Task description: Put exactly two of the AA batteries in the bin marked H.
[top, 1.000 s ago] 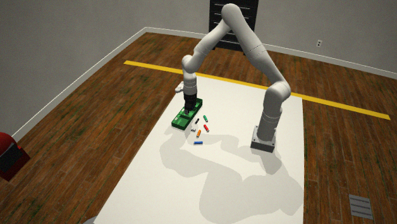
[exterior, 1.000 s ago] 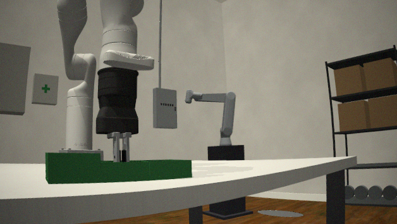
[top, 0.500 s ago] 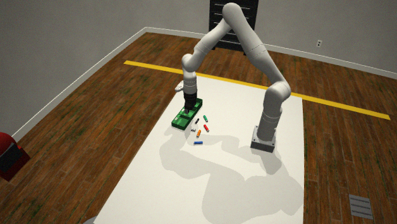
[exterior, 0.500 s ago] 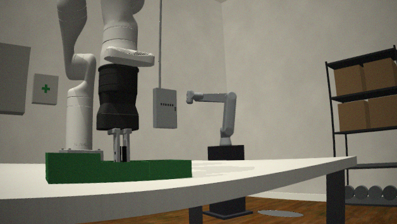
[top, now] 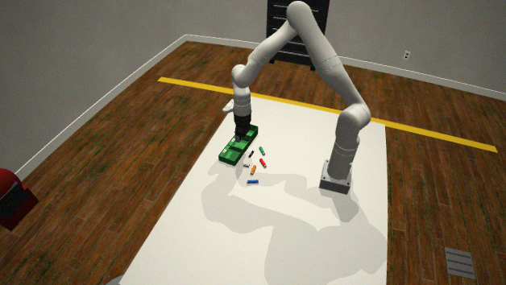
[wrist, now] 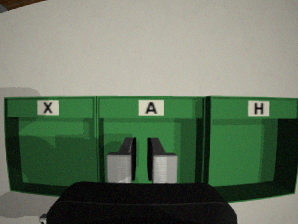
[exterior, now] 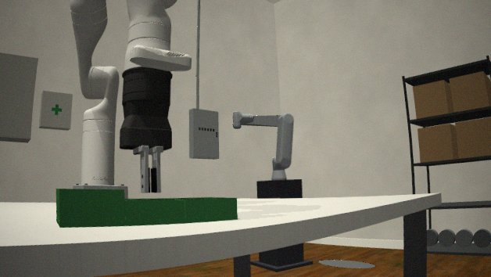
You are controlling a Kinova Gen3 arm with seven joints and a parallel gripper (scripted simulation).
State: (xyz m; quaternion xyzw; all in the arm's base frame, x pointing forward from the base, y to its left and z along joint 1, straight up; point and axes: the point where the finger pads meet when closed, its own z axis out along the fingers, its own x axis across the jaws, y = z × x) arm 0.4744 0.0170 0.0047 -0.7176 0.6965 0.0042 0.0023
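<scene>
My gripper is now 40 mm above the green bin marked H and 10 mm to the left of it. Also, from my hand: green battery (110 mm behind, 50 mm below, 20 mm to the right); then pale piece (100 mm behind, 90 mm to the left, 50 mm below); then black battery (80 mm behind, 50 mm below, 20 mm to the left).
</scene>
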